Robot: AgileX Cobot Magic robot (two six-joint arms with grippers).
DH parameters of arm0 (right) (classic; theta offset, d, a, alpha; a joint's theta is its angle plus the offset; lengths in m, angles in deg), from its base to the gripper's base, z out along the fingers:
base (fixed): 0 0 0 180
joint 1: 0 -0.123 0 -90
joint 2: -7.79 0 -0.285 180
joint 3: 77.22 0 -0.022 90
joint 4: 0 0.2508 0 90
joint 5: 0 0 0.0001 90
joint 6: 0 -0.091 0 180
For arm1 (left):
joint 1: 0 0.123 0 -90
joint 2: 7.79 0 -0.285 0
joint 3: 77.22 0 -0.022 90
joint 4: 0 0.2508 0 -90
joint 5: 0 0 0.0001 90
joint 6: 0 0.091 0 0
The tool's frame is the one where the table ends.
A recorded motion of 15 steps. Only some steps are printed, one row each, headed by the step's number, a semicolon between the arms.
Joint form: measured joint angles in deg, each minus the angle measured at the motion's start. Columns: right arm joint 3, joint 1, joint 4, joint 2, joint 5, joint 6; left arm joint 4, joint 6, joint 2, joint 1, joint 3, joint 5.
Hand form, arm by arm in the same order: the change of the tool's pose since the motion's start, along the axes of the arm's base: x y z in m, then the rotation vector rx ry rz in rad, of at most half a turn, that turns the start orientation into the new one. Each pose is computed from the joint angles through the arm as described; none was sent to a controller.
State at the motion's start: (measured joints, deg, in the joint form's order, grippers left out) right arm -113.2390 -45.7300 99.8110 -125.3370 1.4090 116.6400; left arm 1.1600 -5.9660 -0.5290 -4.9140 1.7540 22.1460
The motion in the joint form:
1: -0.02 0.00 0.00 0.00 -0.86 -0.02; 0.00 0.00 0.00 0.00 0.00 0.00
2: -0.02 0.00 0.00 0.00 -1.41 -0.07; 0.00 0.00 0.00 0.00 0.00 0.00
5: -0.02 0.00 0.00 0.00 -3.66 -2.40; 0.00 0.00 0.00 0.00 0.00 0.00
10: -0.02 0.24 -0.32 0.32 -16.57 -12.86; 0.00 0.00 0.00 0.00 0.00 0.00
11: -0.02 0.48 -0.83 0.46 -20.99 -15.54; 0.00 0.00 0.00 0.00 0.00 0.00
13: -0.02 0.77 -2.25 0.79 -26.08 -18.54; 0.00 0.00 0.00 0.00 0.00 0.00
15: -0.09 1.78 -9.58 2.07 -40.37 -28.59; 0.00 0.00 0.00 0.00 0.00 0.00
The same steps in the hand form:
1: -0.0009 0.0010 0.0003 0.0036 -0.0005 0.0146; 0.0000 0.0000 0.0000 0.0000 0.0000 0.0000
2: -0.0015 0.0016 0.0005 0.0062 -0.0002 0.0239; 0.0000 0.0000 0.0000 0.0000 0.0000 0.0000
5: -0.0040 0.0041 0.0011 0.0423 0.0277 0.0573; 0.0000 0.0000 0.0000 0.0000 0.0000 0.0000
10: -0.0193 0.0138 0.0078 0.1955 0.1603 0.2558; 0.0000 0.0000 0.0000 0.0000 0.0000 0.0000
11: -0.0241 0.0152 0.0101 0.2261 0.1941 0.3247; 0.0000 0.0000 0.0000 0.0000 0.0000 0.0000
13: -0.0303 0.0158 0.0138 0.2455 0.2244 0.4063; 0.0000 0.0000 0.0000 0.0000 0.0000 0.0000
15: -0.0491 0.0120 0.0221 0.2316 0.3240 0.6289; 0.0000 0.0000 0.0000 0.0000 0.0000 0.0000

